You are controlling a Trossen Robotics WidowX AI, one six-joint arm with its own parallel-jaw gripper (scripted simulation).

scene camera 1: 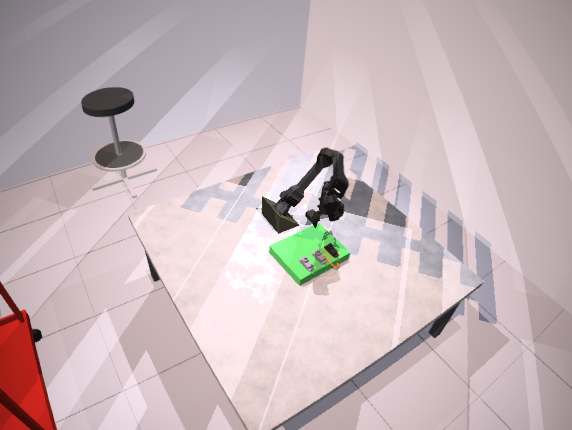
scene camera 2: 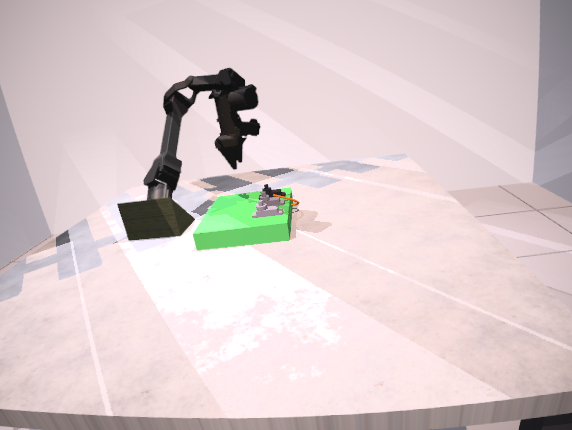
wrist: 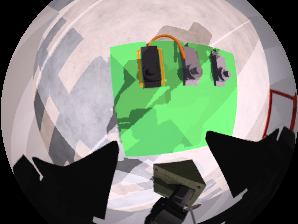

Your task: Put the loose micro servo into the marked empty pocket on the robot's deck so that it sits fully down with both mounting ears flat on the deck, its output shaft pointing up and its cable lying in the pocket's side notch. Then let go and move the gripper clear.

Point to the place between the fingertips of the gripper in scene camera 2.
237, 165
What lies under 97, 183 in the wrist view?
The gripper.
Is the gripper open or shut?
Open.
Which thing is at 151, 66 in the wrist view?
A black micro servo.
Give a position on a green deck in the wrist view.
174, 117
